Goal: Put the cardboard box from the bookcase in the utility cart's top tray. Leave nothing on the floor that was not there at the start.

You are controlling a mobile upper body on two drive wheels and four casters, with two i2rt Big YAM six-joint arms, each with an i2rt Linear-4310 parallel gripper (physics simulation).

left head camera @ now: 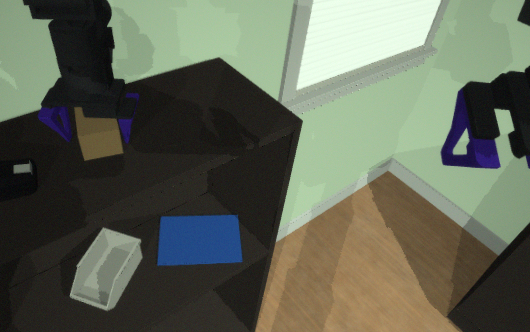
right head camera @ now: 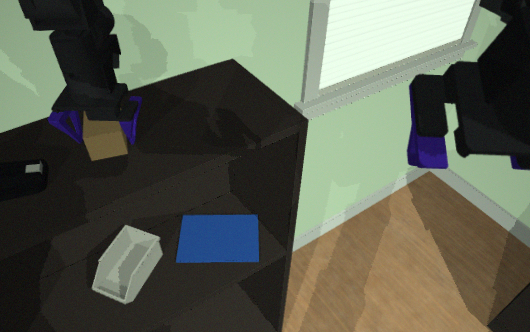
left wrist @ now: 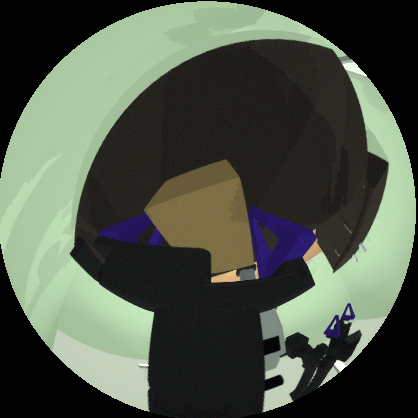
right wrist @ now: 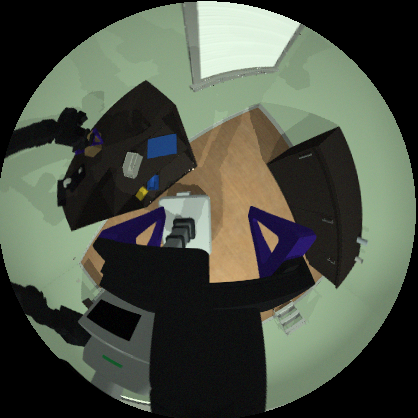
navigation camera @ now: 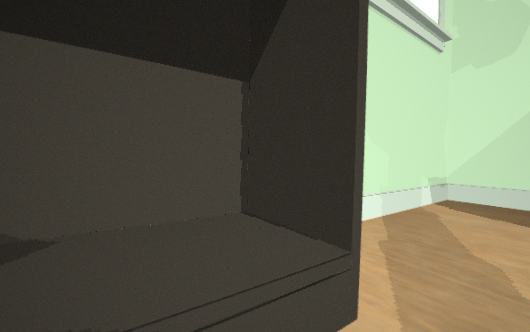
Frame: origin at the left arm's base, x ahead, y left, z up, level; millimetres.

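Seen in the pictures: left gripper, between the fingertips: [left head camera: 98,140] [right head camera: 107,141]; right gripper, between the fingertips: [left head camera: 487,160] [right head camera: 461,159] [left wrist: 342,308] [right wrist: 206,210]; right arm's base, origin of its link: [left wrist: 298,347].
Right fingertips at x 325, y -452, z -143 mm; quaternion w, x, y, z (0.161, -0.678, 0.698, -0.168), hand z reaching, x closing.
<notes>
Pixels of each thing's top centre, then the offset from my right fingertips to it. "*": a spot on its surface instead.
- cardboard box, centre of its top: [left wrist: 210,245] [left head camera: 95,115] [right head camera: 101,117] [right wrist: 88,141] dz -156, dx +258, dy +446 mm
- black object, a spot on its surface: [left head camera: 17,185] [right head camera: 28,183] * dz -195, dx +141, dy +537 mm
- pale bin, a spot on its surface: [left head camera: 126,275] [right head camera: 145,271] * dz -591, dx +228, dy +454 mm
- flat blue item, centre of its top: [left head camera: 200,237] [right head camera: 219,236] [right wrist: 160,145] dz -614, dx +352, dy +287 mm
The cardboard box [left head camera: 102,147] [right head camera: 109,147] [left wrist: 205,225] [right wrist: 92,151] stands on the dark bookcase [left head camera: 185,100] [right head camera: 200,95] [left wrist: 225,110] [right wrist: 145,95] [navigation camera: 310,125], on its top board. My left gripper [left head camera: 98,141] [right head camera: 106,142] [left wrist: 207,210] [right wrist: 95,145] is open, with one purple finger on each side of the box; the box's upper part is partly hidden behind the gripper in the head views. My right gripper [left head camera: 500,162] [right head camera: 474,164] [right wrist: 206,210] is open and empty, away from the bookcase. The utility cart cannot be made out for certain; a small white tiered frame [right wrist: 281,316] shows in the right wrist view.
A black object [left head camera: 17,185] [right head camera: 22,185] lies left of the box. A pale bin [left head camera: 126,275] [right head camera: 145,270] and a flat blue item [left head camera: 200,240] [right head camera: 218,239] [right wrist: 162,146] are on a lower shelf. Blue [right wrist: 153,182] and yellow [right wrist: 142,193] items lie lower. A dark cabinet [right wrist: 320,175] stands opposite.
</notes>
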